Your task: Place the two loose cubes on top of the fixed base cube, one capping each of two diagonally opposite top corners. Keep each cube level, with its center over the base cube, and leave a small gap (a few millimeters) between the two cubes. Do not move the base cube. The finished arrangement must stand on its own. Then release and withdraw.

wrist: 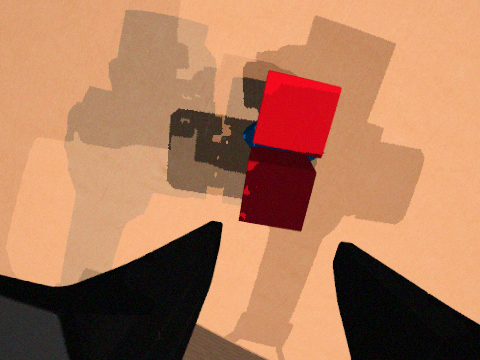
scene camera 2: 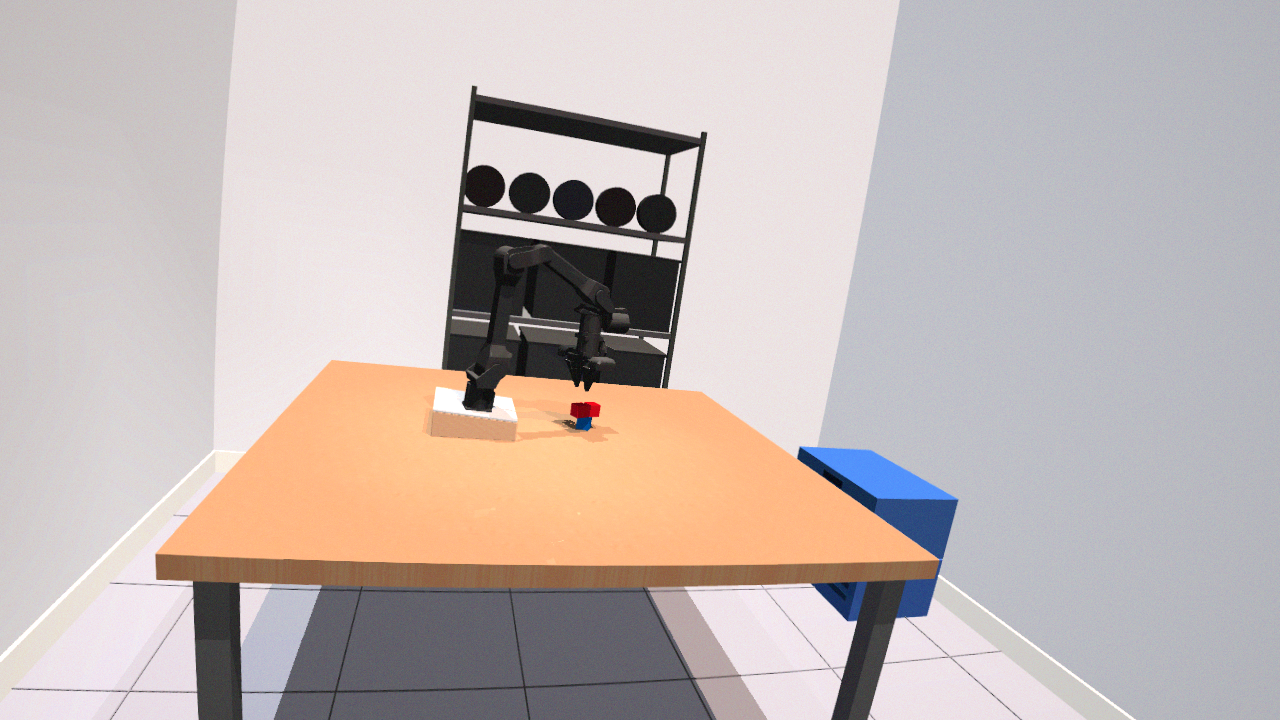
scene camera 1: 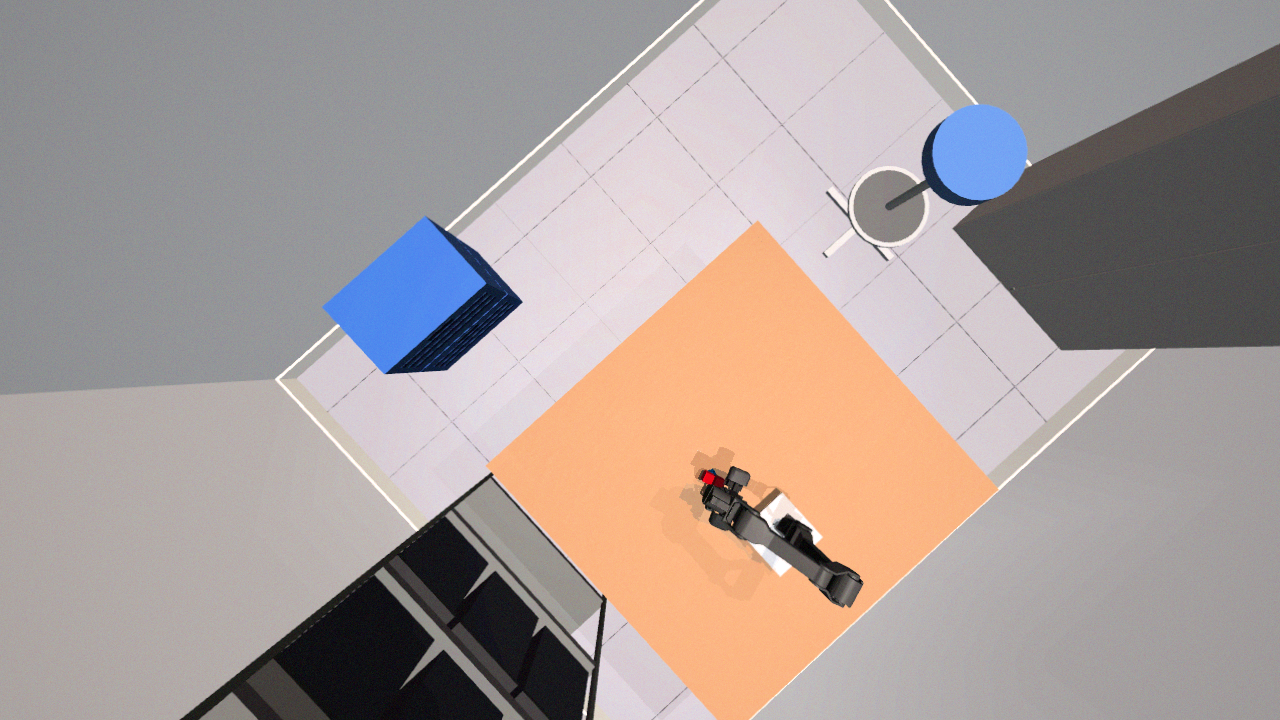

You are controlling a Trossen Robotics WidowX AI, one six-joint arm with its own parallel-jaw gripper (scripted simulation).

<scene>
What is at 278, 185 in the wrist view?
A red cube.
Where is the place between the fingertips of the gripper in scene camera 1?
723, 488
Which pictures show the gripper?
The wrist view, scene camera 2 and scene camera 1: all of them.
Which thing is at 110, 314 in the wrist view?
The gripper.
</scene>
